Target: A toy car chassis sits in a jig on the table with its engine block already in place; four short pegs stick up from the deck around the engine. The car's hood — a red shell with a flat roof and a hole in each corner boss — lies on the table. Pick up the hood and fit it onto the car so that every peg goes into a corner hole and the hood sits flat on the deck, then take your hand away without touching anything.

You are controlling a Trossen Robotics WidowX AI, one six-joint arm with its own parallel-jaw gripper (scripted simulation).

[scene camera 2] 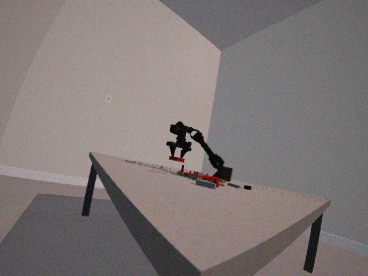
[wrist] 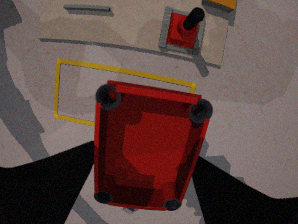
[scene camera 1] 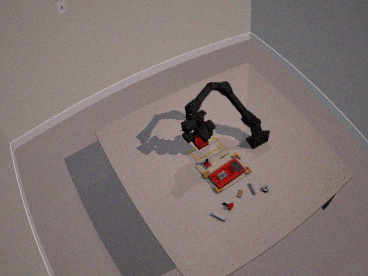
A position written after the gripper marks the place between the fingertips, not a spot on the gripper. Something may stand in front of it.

The gripper [wrist: 145, 155] carries a red hood [wrist: 147, 140].
